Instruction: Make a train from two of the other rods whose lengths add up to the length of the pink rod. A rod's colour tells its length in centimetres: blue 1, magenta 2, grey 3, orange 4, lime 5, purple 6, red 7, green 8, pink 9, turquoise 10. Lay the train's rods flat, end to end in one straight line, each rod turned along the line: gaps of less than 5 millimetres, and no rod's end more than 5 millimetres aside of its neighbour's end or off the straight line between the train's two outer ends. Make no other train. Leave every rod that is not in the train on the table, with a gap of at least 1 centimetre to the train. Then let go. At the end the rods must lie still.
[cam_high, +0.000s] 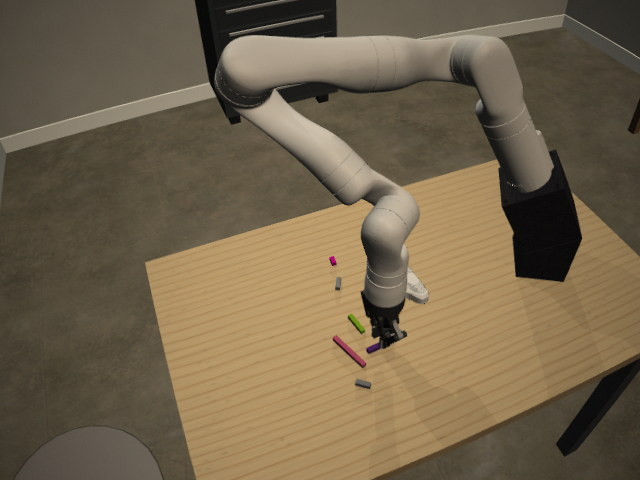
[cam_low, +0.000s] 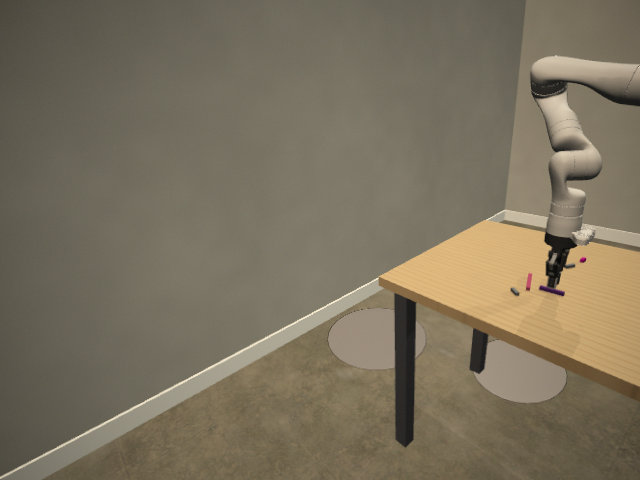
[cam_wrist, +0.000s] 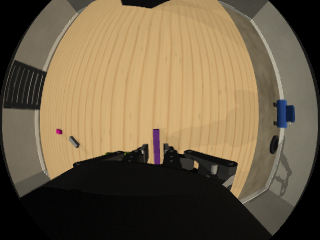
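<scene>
Now: the purple rod 3 cm below my hand. From my hand the other things lie so: magenta rod: 24 cm to the right, 7 cm behind, 3 cm below; lime rod: 7 cm to the right, 3 cm below; pink rod: 6 cm ahead, 3 cm to the right, 3 cm below.
</scene>
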